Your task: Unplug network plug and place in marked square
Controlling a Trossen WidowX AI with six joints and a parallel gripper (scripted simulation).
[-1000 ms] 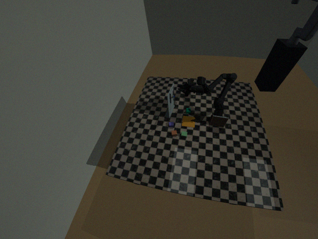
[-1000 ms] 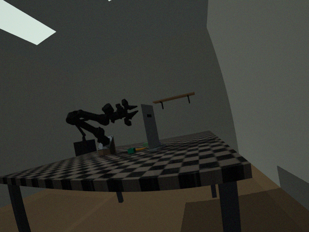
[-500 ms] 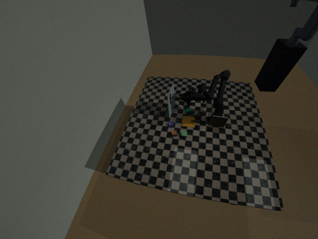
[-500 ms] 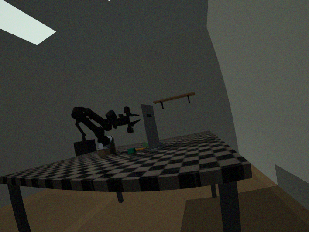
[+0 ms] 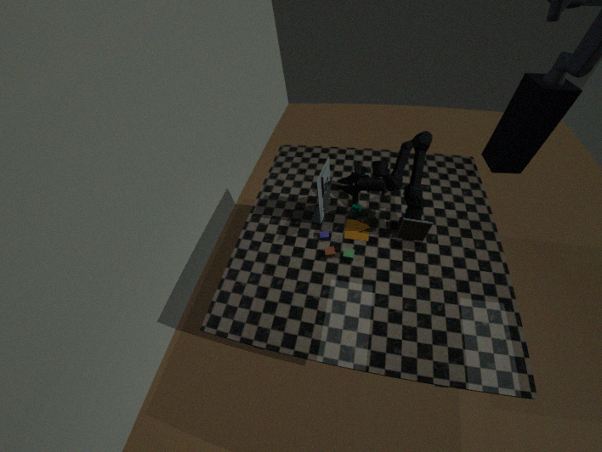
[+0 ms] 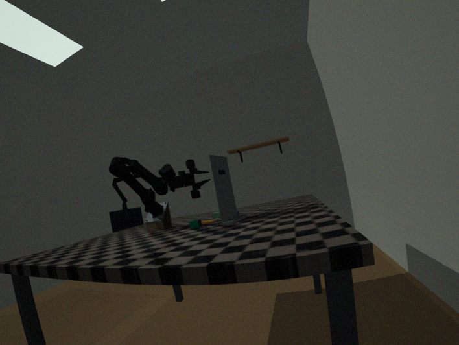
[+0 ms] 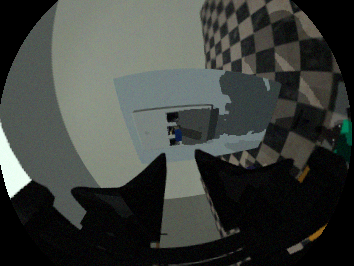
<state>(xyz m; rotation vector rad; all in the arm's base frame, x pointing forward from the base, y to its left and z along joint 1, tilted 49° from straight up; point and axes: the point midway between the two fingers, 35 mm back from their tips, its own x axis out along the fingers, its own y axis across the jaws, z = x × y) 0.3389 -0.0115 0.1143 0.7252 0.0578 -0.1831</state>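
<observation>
Right now my gripper tip is 50 mm short of the network plug and 10 mm to the left of it. Round my gripper tip: purple cube (210 mm below, 140 mm to the left, 60 mm ahead); then grey upright panel (90 mm below, 70 mm ahead, 20 mm to the right); then orange marked square (230 mm below, 100 mm behind, 90 mm to the left).
</observation>
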